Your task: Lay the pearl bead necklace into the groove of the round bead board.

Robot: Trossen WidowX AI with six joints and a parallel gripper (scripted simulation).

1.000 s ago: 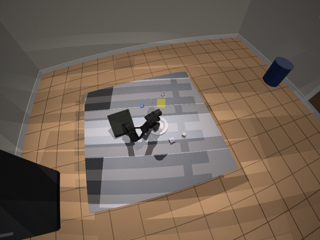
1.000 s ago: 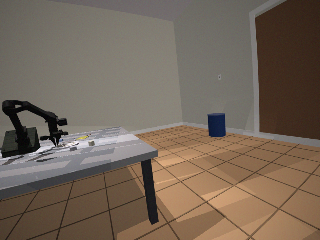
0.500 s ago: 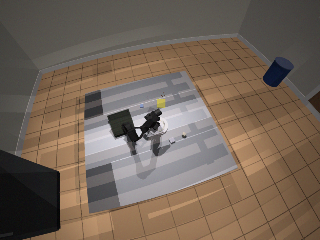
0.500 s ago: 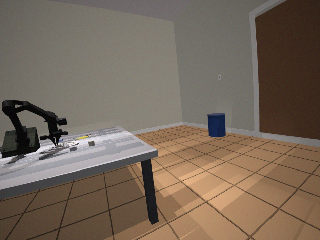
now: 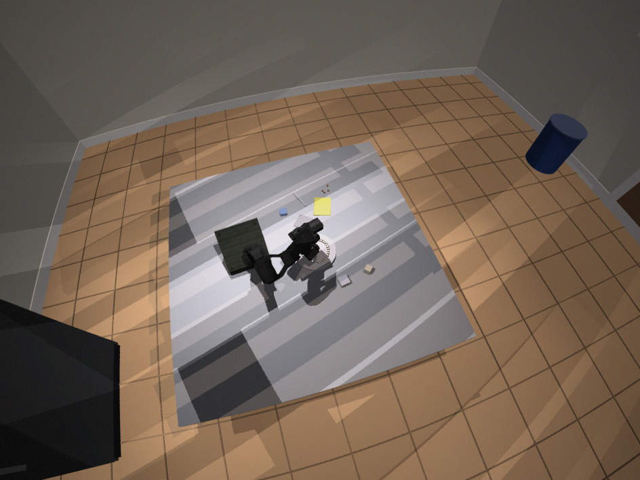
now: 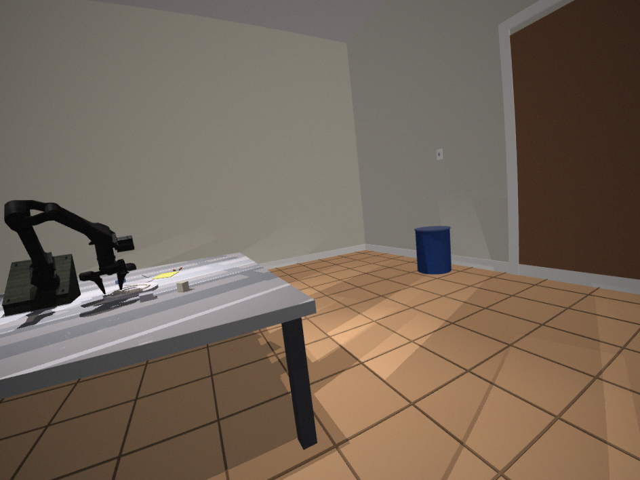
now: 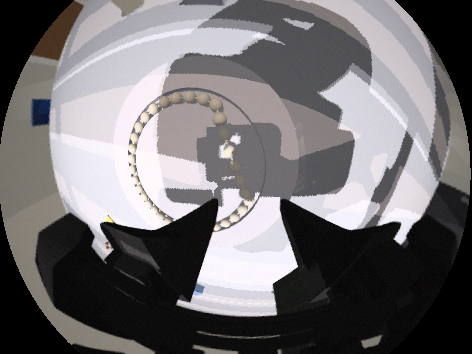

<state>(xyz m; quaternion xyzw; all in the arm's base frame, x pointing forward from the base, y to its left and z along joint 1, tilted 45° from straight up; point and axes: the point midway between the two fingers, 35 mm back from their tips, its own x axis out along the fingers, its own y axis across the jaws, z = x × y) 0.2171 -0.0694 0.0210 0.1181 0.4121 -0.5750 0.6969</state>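
My gripper tip is 6 cm short of the round bead board and 1 cm above it. From my gripper tip the other things lie so: grey card: 18 cm to the left, 8 cm ahead, 1 cm below; blue block: 29 cm to the left, 1 cm below, 1 cm behind; white block: 19 cm to the right, 13 cm ahead.
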